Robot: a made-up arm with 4 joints.
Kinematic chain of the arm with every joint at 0, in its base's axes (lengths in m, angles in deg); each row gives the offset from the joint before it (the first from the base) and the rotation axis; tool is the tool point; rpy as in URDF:
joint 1: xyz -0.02 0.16 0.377 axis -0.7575 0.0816 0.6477
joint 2: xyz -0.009 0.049 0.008 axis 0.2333 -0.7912 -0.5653
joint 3: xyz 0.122 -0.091 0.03 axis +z
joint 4: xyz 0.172 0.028 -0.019 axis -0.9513 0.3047 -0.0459
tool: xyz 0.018 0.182 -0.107 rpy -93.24 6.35 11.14
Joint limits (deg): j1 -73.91..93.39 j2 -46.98..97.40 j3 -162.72..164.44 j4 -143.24..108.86
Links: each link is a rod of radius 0.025 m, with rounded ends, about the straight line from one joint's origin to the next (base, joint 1, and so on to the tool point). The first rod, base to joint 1, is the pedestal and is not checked.
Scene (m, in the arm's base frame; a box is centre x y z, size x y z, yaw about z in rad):
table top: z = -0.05
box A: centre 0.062 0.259 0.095 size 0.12 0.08 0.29 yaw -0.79
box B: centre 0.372 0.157 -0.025 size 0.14 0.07 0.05 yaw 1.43
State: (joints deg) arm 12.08 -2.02 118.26 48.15
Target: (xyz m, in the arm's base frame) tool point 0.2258 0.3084 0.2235
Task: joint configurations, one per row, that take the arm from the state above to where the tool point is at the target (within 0.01 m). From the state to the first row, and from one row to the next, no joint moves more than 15 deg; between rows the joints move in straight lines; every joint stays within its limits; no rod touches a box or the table.
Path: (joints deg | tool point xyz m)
1: 7.49 -3.45 112.56 36.83 | -0.0909 0.1978 0.2010
2: 2.90 -4.88 106.86 25.52 | -0.1154 0.2252 0.2247
3: -1.70 -6.31 101.16 14.20 | -0.1310 0.2574 0.2575
4: -6.29 -7.73 95.46 2.89 | -0.1354 0.2904 0.2985
5: -14.85 1.85 82.74 9.46 | -0.0351 0.3523 0.2958
6: -23.42 11.43 70.02 16.03 | 0.0826 0.3578 0.3197
7: -31.98 21.01 57.29 22.61 | 0.1854 0.3009 0.3523
8: -20.86 14.13 42.70 23.11 | 0.2036 0.3111 0.3199
9: -9.73 7.26 28.11 23.61 | 0.2175 0.3155 0.2754
10: 1.39 0.38 13.53 24.11 | 0.2258 0.3084 0.2235

